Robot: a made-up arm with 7 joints.
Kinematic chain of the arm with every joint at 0, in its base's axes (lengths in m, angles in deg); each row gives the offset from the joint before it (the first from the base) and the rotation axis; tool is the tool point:
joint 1: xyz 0 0 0.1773 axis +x
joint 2: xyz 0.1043 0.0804 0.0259 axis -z
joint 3: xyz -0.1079 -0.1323 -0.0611 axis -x
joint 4: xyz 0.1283 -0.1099 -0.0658 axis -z
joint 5: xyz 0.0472 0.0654 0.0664 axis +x
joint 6: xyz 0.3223 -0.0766 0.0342 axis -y
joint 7: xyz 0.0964 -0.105 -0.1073 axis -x
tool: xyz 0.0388 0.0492 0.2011
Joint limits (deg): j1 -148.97..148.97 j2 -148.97..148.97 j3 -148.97..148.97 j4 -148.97..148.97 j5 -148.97..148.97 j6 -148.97..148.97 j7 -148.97..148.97
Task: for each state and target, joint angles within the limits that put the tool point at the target. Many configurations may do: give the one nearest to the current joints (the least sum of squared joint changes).
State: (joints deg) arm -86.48 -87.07 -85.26 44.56 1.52 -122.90 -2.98
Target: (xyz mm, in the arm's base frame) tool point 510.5 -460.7 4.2
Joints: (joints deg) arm -89.36 -74.50 -50.14 47.68 -12.63 -119.39 -8.16
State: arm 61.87 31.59 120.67 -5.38 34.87 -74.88 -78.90
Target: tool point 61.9 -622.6 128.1
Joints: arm 50.87 44.95 93.38 27.98 38.21 -51.39 -76.53
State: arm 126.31 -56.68 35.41 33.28 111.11 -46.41 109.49
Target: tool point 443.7 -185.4 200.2
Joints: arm 141.82 -38.67 36.34 40.14 126.44 -69.78 107.88
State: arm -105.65 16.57 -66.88 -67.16 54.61 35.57 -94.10
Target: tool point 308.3 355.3 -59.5
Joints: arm -93.35 15.59 -86.21 -95.64 56.71 33.31 -91.55
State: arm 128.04 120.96 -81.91 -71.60 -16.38 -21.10 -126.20
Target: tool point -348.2 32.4 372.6
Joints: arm 148.76 148.97 -77.04 -48.84 -38.16 -65.76 -145.37
